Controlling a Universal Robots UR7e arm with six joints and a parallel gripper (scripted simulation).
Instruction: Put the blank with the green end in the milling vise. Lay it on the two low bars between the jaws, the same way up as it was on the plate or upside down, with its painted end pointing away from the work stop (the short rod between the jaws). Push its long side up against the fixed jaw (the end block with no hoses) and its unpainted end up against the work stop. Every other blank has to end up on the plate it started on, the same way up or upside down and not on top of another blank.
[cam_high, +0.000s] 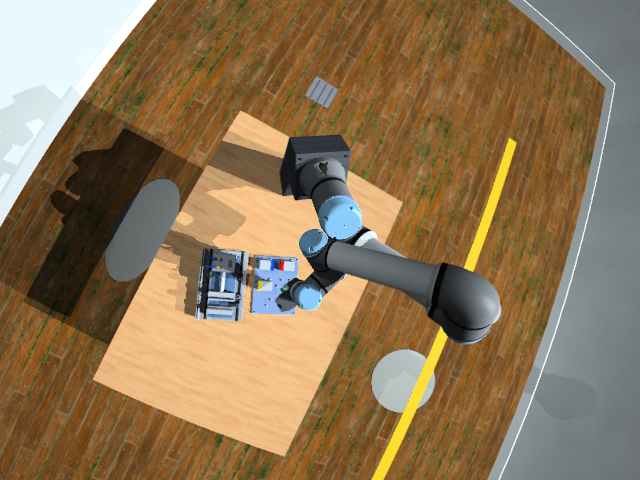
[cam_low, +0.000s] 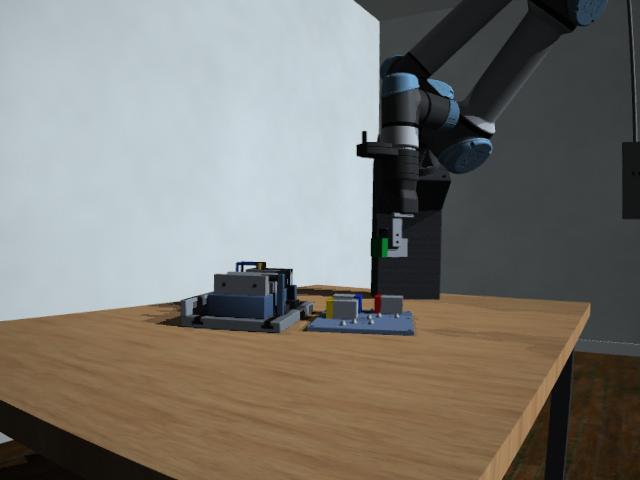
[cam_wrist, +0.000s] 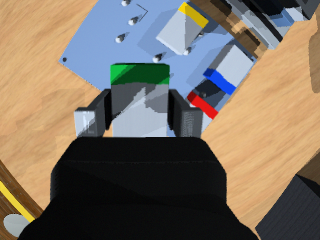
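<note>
The green-ended blank is 2 cm below my hand. The rest, counted from my hand: red-ended blank (14 cm below, 8 cm behind, 5 cm to the right); then blue plate (17 cm below, 4 cm to the right, 2 cm ahead); then yellow-ended blank (14 cm below, 8 cm to the right, 5 cm ahead).
</note>
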